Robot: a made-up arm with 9 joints. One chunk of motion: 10 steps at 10 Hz.
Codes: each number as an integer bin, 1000 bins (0 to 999) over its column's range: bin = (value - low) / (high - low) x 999, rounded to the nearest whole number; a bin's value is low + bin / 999 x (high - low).
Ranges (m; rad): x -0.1..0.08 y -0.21..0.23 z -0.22..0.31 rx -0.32..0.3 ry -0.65..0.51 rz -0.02..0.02
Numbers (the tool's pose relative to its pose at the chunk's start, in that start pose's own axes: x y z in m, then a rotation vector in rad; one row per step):
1: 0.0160 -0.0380 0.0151 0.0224 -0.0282 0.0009
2: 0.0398 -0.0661 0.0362 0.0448 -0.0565 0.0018
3: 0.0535 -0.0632 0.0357 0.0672 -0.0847 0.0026
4: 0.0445 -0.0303 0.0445 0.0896 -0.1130 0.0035
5: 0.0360 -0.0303 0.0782 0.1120 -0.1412 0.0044
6: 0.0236 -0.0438 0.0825 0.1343 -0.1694 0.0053
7: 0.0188 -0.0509 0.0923 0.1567 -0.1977 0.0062
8: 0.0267 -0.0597 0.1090 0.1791 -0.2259 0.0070
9: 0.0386 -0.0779 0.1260 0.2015 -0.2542 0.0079
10: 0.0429 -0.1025 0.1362 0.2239 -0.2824 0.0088
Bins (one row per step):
1: 644 391 443 552 535 522
2: 776 327 483 588 511 544
3: 852 333 482 624 487 564
4: 802 408 499 660 462 587
5: 755 408 562 696 438 609
6: 686 377 570 732 414 632
7: 659 361 589 768 390 654
8: 703 341 620 804 365 674
9: 769 300 652 840 341 697
10: 793 244 671 876 317 719

